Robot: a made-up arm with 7 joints. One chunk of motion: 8 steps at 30 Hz.
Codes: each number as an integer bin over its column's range. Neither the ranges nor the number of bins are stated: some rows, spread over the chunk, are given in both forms.
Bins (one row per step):
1: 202 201 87 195 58 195 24
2: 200 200 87 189 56 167 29
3: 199 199 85 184 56 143 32
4: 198 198 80 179 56 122 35
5: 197 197 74 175 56 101 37
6: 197 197 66 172 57 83 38
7: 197 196 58 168 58 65 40
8: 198 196 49 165 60 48 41
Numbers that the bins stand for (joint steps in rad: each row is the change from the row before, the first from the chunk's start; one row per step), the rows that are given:
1: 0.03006 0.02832 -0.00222 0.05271 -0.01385 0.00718 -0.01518
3: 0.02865 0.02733 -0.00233 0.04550 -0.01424 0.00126 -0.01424
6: 0.02771 0.02634 -0.00338 0.03764 -0.01405 -0.00556 -0.01353
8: 0.02818 0.02585 -0.00431 0.03306 -0.01347 -0.00954 -0.01318
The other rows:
2: 0.02912 0.02782 -0.00222 0.04878 -0.01424 0.00399 -0.01459
4: 0.02818 0.02684 -0.00261 0.04223 -0.01424 -0.00113 -0.01388
5: 0.02771 0.02634 -0.00294 0.03961 -0.01424 -0.00351 -0.01365
7: 0.02771 0.02585 -0.00382 0.03502 -0.01385 -0.00761 -0.01329

